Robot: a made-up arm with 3 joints. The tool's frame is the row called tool.
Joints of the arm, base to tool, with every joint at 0 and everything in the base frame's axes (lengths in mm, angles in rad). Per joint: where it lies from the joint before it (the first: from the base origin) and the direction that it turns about. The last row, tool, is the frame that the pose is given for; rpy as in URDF.
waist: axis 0 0 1 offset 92 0 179
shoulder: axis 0.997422 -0.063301 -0.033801 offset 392 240 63
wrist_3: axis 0.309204 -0.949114 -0.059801 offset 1 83 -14
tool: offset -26 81 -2 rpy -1.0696 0.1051 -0.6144
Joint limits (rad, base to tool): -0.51..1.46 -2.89..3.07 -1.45..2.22
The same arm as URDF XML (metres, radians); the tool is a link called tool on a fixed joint. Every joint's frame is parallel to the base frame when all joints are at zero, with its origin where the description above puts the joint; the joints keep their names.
<robot name="arm">
<joint name="waist" type="revolute"><parent link="base"/><child link="link1"/><origin xyz="0.092 0 0.179"/><axis xyz="0 0 1"/><limit lower="-0.51" upper="1.46"/></joint>
<joint name="shoulder" type="revolute"><parent link="link1"/><child link="link2"/><origin xyz="0.392 0.24 0.063"/><axis xyz="0.997422 -0.063301 -0.033801"/><limit lower="-2.89" upper="3.07"/></joint>
<joint name="wrist_3" type="revolute"><parent link="link2"/><child link="link3"/><origin xyz="0.001 0.083 -0.014"/><axis xyz="0.309204 -0.949114 -0.059801"/><limit lower="-1.45" upper="2.22"/></joint>
<joint name="tool_joint" type="fixed"><parent link="link3"/><child link="tool"/><origin xyz="-0.026 0.081 -0.002" rpy="-1.0696 0.1051 -0.6144"/></joint>
<link name="base"/>
<link name="link1"/>
<link name="link2"/>
<link name="link3"/>
<link name="tool"/>
</robot>

